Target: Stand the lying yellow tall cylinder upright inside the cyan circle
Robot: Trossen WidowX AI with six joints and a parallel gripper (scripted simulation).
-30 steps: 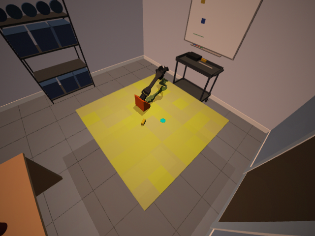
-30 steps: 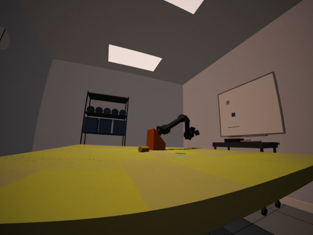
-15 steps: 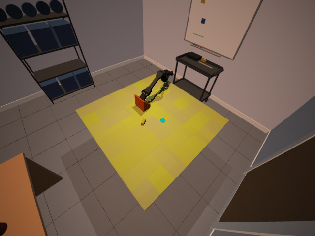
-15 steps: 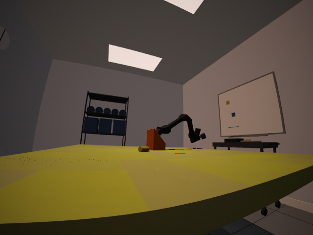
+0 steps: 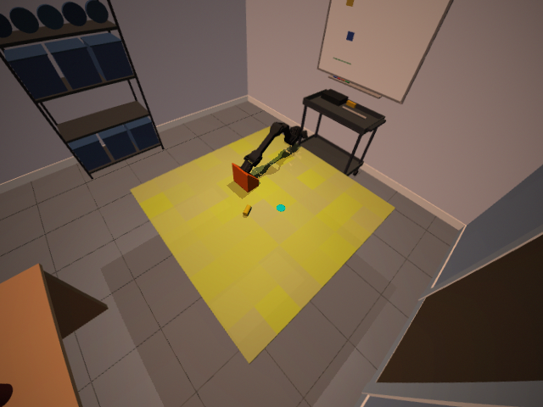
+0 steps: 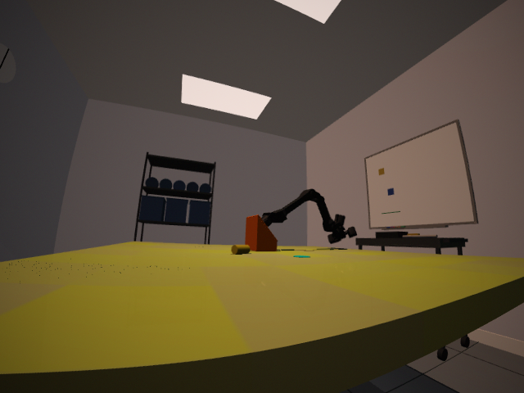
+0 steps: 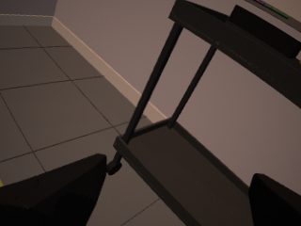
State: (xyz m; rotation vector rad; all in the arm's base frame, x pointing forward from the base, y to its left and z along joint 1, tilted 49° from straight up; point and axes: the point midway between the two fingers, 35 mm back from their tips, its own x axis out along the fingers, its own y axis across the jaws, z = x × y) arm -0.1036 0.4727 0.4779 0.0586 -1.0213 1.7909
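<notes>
The yellow tall cylinder lies 860 mm to the right of my gripper tip, 330 mm ahead of it and 50 mm below it. From my gripper tip the other things lie so: cyan circle: 680 mm to the right, 460 mm ahead, 70 mm below.
</notes>
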